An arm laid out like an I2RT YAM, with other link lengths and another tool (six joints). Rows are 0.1 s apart.
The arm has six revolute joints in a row. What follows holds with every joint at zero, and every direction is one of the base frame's. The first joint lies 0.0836 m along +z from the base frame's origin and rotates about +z. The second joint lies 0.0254 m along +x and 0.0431 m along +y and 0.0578 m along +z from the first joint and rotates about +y. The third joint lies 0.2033 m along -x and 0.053 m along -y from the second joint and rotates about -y. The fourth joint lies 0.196 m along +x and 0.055 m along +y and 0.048 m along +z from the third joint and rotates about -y. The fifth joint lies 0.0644 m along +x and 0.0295 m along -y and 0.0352 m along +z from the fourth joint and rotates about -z. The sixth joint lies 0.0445 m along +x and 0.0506 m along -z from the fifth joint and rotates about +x. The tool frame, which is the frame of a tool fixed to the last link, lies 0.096 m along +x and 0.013 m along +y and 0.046 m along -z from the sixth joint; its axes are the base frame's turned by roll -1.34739, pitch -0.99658 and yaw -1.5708 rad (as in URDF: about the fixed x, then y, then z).
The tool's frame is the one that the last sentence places.
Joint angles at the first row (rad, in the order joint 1, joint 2, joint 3, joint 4, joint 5, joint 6):
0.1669, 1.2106, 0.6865, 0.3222, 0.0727, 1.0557
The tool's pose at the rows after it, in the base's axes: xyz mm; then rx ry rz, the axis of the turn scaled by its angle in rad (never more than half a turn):
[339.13 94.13 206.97 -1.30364 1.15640 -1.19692]
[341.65 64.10 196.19 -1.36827 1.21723 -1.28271]
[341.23 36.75 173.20 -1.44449 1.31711 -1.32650]
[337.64 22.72 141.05 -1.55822 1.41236 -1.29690]
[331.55 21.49 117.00 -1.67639 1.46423 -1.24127]
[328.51 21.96 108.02 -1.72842 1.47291 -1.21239]
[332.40 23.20 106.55 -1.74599 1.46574 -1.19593]
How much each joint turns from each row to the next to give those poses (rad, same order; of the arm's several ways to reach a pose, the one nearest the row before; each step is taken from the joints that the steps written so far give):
-0.0343, 0.0217, 0.0888, -0.1198, 0.0129, -0.1003
-0.0733, 0.0042, 0.0161, -0.0653, 0.0245, -0.0706
-0.0652, 0.0367, 0.0000, -0.0507, 0.0282, -0.0442
-0.0347, 0.0778, 0.0069, -0.0523, 0.0114, -0.0321
0.0022, 0.0679, 0.0232, -0.0652, 0.0111, -0.0274
0.0008, 0.0267, 0.0095, -0.0248, -0.0034, -0.0172
0.0000, 0.0309, 0.0283, -0.0084, -0.0111, -0.0088

